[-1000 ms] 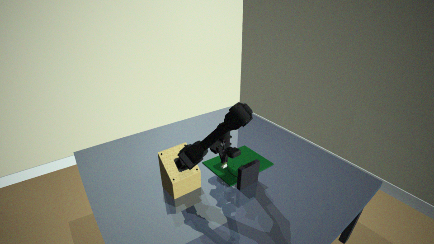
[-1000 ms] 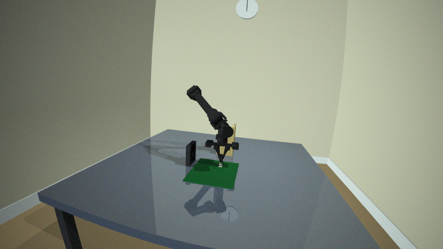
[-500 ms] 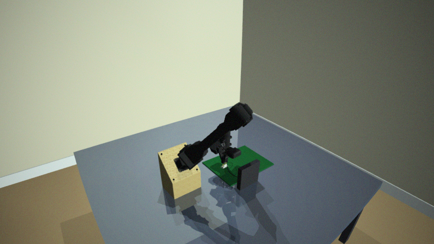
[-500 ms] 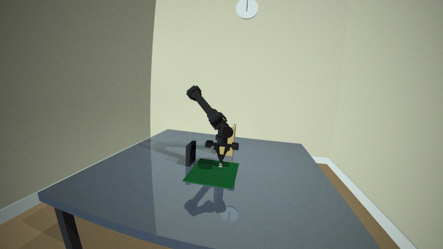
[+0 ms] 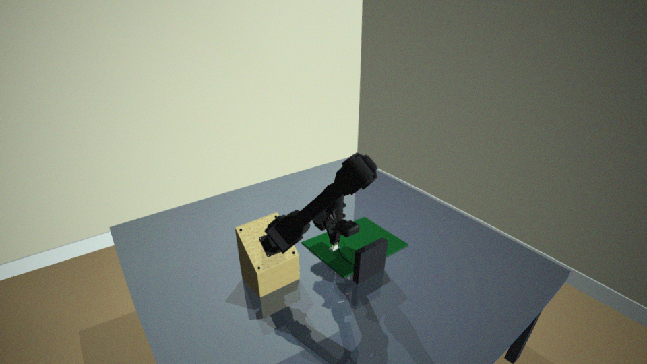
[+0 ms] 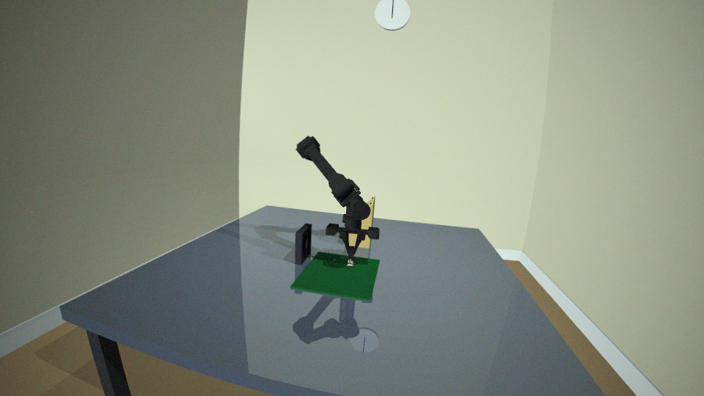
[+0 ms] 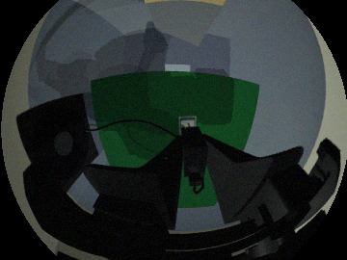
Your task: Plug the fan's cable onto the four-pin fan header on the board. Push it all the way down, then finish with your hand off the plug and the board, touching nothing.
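Now: gripper tip 9 cm short of the green board, 5 cm above it and 2 cm to the left of it. From my gripper tip the other things lie so: black fan: 17 cm to the right, 2 cm above; dark fan plug: 1 cm ahead, 1 cm above.
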